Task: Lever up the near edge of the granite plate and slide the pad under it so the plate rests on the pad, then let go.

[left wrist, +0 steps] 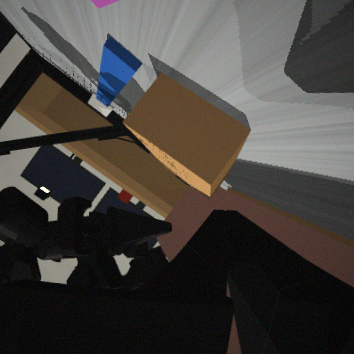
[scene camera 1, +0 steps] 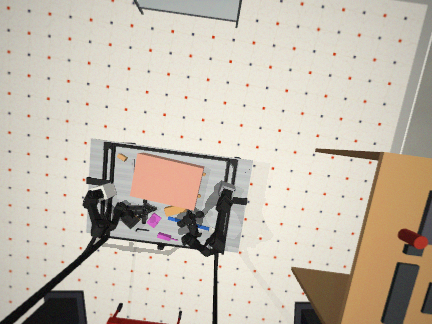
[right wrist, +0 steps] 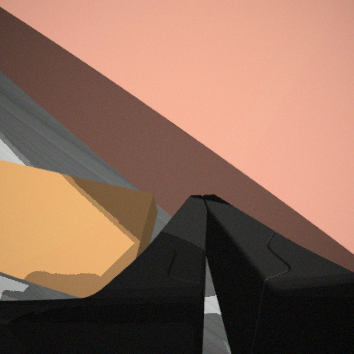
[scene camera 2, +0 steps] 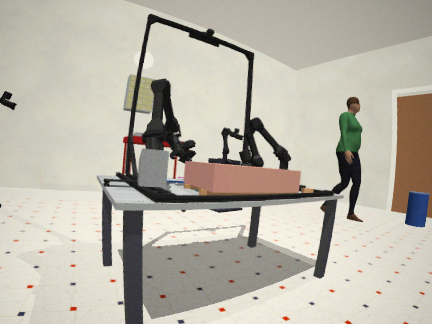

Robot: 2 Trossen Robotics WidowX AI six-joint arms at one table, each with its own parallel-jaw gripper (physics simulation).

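Note:
The pink granite plate lies in the middle of the table. The orange pad lies at the plate's near edge, and in scene camera 1 the plate hides part of it. My left gripper is shut and empty, low at the near edge, left of the pad. My right gripper is shut and empty, its tip at the plate's near side face just right of the pad.
A blue bar, a magenta square, a magenta tool and a black key lie near the front. Small wooden blocks sit by the plate. A black frame rings the table. A person walks nearby.

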